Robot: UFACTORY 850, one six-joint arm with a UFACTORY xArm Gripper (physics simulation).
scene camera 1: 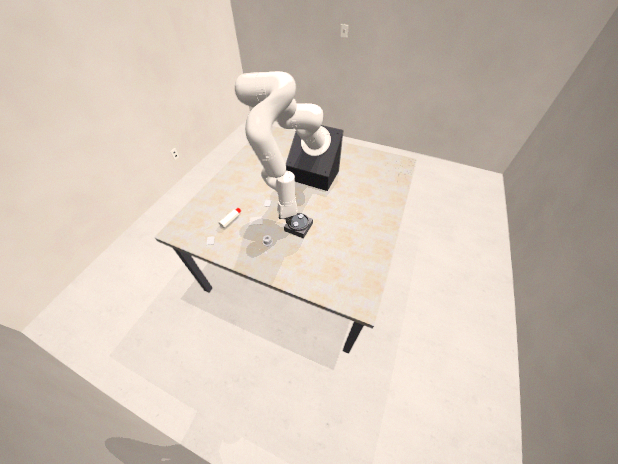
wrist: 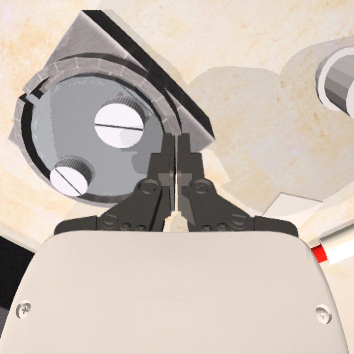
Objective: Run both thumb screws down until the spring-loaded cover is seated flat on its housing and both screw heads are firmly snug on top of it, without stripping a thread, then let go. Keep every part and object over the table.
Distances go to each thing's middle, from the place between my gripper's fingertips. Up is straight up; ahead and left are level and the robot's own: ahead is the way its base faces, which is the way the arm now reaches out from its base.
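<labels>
Round grey cover [wrist: 62, 123]: my gripper 50 mm past it, 20 mm above it, 30 mm to the right of it.
</labels>
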